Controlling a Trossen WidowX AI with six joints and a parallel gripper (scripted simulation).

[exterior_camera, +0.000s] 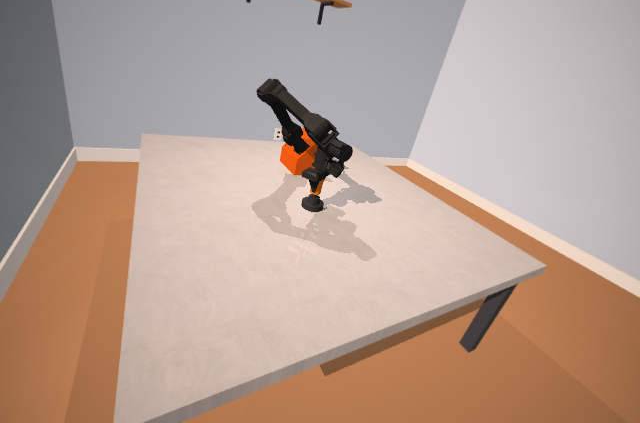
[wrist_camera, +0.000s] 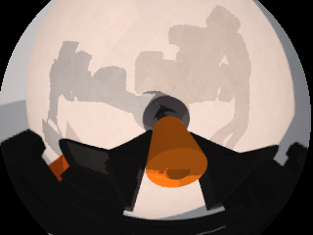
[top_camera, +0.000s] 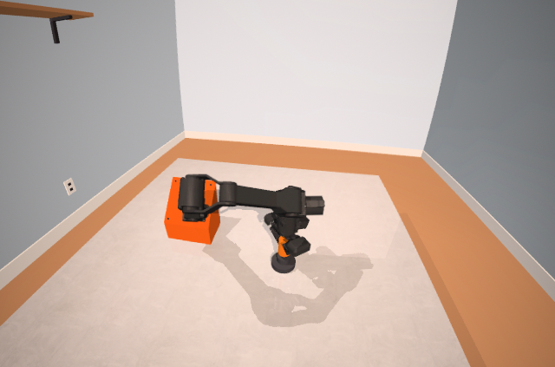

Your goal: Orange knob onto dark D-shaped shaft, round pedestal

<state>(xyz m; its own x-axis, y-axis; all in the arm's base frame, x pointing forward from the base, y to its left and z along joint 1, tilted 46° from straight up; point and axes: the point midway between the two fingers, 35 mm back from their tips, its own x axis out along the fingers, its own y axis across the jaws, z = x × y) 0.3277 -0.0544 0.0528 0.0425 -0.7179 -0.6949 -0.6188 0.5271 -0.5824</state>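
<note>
My gripper tip is now 2 cm below the orange knob. Also, from my gripper tip: shaft (4 cm below).
</note>
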